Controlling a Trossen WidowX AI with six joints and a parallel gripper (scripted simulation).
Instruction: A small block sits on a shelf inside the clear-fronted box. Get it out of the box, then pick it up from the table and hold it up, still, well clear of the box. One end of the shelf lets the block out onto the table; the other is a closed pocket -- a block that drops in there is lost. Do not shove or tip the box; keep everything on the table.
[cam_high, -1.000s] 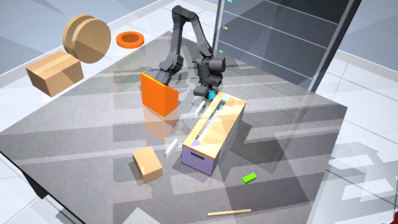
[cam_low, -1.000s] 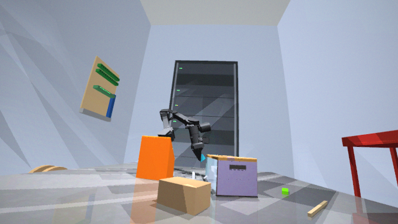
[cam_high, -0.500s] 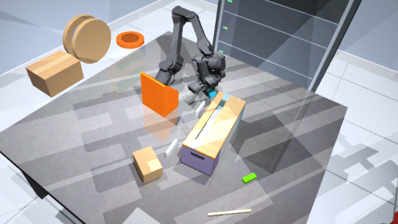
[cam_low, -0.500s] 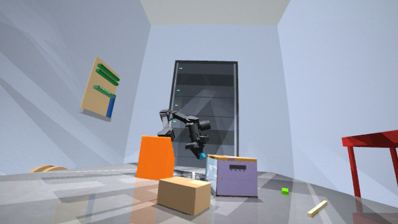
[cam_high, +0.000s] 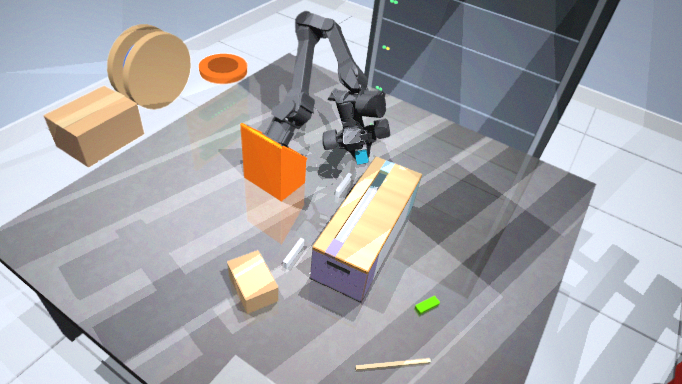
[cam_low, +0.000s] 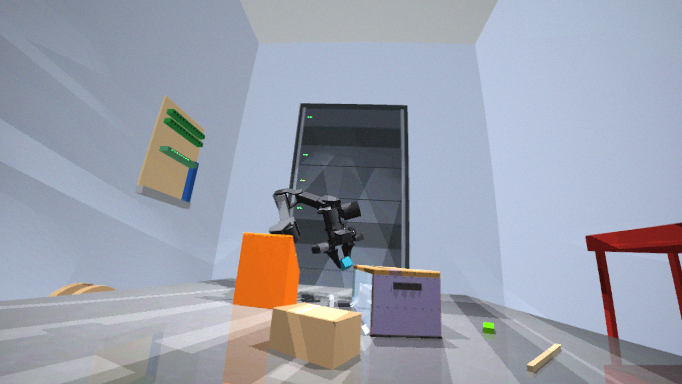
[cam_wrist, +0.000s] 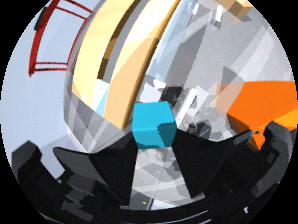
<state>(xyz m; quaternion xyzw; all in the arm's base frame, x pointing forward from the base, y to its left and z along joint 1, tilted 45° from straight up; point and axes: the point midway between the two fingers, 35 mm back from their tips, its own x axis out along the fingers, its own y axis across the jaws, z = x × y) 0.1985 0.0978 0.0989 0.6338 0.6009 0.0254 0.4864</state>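
Right now the teal block is 1 cm to the right of my gripper tip and 1 cm above it. The rest, counted from my gripper tip: wooden stick: 40 cm ahead, 41 cm to the right, 12 cm below; long box: 10 cm ahead, 16 cm to the right, 6 cm below.
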